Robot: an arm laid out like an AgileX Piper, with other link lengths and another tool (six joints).
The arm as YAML. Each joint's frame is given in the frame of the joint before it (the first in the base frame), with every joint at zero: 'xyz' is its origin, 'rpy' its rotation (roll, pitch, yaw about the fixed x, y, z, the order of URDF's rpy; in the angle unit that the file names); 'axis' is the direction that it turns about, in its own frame. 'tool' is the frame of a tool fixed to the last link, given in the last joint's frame.
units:
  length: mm
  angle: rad
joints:
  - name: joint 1
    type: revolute
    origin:
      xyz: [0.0, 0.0, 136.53]
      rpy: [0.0, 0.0, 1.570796]
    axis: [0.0, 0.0, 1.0]
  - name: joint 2
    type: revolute
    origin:
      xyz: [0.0, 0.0, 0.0]
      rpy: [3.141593, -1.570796, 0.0]
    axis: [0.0, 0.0, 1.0]
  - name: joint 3
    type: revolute
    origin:
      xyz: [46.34, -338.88, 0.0]
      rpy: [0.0, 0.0, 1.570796]
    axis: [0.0, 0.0, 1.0]
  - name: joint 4
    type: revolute
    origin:
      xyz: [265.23, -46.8, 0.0]
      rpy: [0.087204, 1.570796, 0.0]
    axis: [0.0, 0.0, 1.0]
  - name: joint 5
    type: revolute
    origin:
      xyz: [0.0, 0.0, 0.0]
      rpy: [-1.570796, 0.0, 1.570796]
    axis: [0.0, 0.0, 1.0]
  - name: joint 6
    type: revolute
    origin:
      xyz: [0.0, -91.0, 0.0]
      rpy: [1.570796, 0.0, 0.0]
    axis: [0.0, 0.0, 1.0]
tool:
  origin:
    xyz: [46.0, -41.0, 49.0]
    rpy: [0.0, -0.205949, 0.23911]
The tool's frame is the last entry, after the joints.
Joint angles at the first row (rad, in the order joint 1, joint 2, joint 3, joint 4, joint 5, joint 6):
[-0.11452 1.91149 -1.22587 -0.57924 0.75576 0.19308]
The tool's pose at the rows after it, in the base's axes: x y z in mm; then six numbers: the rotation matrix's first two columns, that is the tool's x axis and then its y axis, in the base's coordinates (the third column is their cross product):
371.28 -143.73 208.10 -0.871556 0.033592 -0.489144 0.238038 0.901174 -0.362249
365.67 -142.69 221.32 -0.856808 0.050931 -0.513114 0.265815 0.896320 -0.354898
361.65 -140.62 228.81 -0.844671 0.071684 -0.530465 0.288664 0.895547 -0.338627
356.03 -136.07 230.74 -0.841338 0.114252 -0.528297 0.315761 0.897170 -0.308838
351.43 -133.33 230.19 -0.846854 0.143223 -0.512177 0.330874 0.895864 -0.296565
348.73 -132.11 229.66 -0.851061 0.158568 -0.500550 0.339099 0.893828 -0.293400
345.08 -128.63 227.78 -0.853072 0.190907 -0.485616 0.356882 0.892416 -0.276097
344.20 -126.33 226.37 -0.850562 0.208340 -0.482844 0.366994 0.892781 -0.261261
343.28 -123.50 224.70 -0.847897 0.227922 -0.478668 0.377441 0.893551 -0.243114
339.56 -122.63 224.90 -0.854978 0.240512 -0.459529 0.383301 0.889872 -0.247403
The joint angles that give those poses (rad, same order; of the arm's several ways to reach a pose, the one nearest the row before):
[-0.11452 1.87342 -1.22587 -0.57924 0.78227 0.20932]
[-0.11453 1.83789 -1.22586 -0.57421 0.79721 0.22106]
[-0.11452 1.81438 -1.22587 -0.55834 0.80480 0.22791]
[-0.11452 1.80068 -1.22587 -0.51609 0.82438 0.22903]
[-0.11452 1.79792 -1.22589 -0.49013 0.84835 0.22897]
[-0.11452 1.79791 -1.22585 -0.47938 0.86392 0.23098]
[-0.11453 1.79792 -1.22587 -0.45038 0.88229 0.23440]
[-0.11453 1.79791 -1.22586 -0.43195 0.88442 0.23632]
[-0.11453 1.79792 -1.22590 -0.40874 0.88668 0.23631]
[-0.11452 1.79792 -1.22586 -0.40198 0.91055 0.23734]

